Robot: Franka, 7 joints.
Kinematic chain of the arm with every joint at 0, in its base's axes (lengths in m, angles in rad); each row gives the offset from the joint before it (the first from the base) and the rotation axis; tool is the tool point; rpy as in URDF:
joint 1: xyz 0 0 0.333 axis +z
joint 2: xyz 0 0 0 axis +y
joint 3: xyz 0 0 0.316 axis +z
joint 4: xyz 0.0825 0 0 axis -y
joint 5: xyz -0.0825 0 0.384 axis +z
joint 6: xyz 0 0 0 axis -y
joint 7: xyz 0.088 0 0 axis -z
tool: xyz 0 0 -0.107 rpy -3.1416 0 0
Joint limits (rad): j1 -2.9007..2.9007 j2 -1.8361..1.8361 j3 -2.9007..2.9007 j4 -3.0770..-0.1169 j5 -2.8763..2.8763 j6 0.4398..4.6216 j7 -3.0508..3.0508
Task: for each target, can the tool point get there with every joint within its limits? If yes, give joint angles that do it. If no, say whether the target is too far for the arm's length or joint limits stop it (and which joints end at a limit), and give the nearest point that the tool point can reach.
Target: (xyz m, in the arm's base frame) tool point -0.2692 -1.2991 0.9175
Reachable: no: too far | nearest point -0.1593 -0.7687 0.6789 | short by 0.592 m
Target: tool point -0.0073 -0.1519 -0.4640
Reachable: no: joint limits stop it (at a limit: joint 2) | nearest point -0.0084 -0.1755 -0.3498 | short by 0.117 m
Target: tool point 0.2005 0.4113 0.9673
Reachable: yes | joints 2.1555 0.4777 -1.4894 -0.9017 -1.6308 1.4437 2.4124
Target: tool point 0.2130 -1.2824 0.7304
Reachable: no: too far | nearest point 0.1344 -0.8093 0.5838 | short by 0.501 m
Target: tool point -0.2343 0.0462 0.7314
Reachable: yes | joints -1.7736 -1.3879 -0.5867 -2.6597 -0.1322 3.9671 0.0013
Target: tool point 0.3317 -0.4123 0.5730
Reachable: yes | joints -2.1087 1.3198 2.1141 -1.7573 2.2492 3.5634 -0.7897
